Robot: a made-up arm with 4 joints.
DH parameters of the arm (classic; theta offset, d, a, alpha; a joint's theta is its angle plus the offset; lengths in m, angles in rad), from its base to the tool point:
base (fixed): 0 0.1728 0 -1.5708
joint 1: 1.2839 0 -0.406 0
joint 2: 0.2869 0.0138 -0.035 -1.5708
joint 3: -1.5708 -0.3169 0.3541 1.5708
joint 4: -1.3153 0 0.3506 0
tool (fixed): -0.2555 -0.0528 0 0
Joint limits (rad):
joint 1: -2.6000..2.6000
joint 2: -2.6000..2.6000
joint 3: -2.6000..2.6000
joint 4: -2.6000..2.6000
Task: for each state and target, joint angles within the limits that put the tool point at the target. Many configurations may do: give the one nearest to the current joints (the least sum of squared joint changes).
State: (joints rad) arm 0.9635 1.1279 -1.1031 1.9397
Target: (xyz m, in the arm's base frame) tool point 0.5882 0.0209 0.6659
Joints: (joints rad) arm 0.3409 1.0471 -1.6559 2.3432
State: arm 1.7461 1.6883 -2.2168 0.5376
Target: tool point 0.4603 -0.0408 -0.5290
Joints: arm 1.4951 0.9337 -1.7337 0.7922
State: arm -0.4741 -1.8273 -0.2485 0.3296
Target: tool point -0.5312 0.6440 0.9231
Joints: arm -0.5459 -1.5866 0.0647 0.6735
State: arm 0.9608 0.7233 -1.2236 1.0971
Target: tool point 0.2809 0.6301 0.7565
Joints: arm 0.0529 0.4874 -0.5548 1.5819
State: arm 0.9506 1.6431 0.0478 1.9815
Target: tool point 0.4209 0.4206 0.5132
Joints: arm 1.4465 1.8663 0.3790 2.5826
